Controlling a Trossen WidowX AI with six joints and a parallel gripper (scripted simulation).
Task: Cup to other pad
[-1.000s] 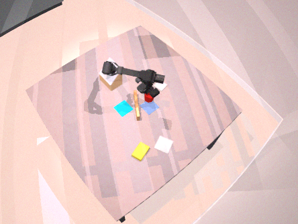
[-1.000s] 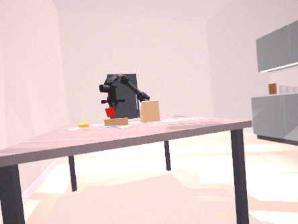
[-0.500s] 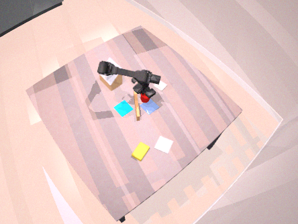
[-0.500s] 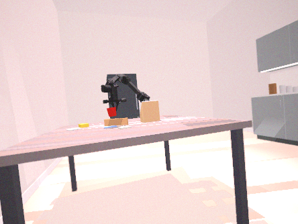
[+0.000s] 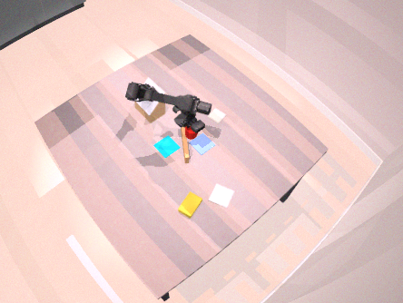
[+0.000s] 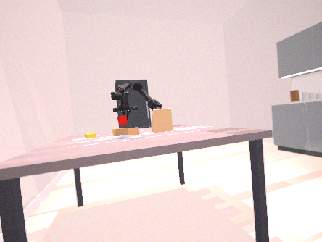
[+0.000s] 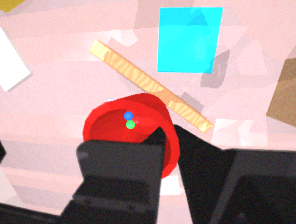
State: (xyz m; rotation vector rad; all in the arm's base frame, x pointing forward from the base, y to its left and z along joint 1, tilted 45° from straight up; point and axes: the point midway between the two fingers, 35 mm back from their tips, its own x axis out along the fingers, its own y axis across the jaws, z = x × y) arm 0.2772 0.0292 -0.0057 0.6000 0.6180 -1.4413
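The wooden bar is 10 cm below my gripper tip, 3 cm to the right of it and 2 cm ahead of it. Also, from my gripper tip: red cup 3 cm ahead; then yellow block 31 cm ahead, 23 cm to the right, 11 cm below; then light blue pad 13 cm below, 7 cm ahead, 5 cm to the left.
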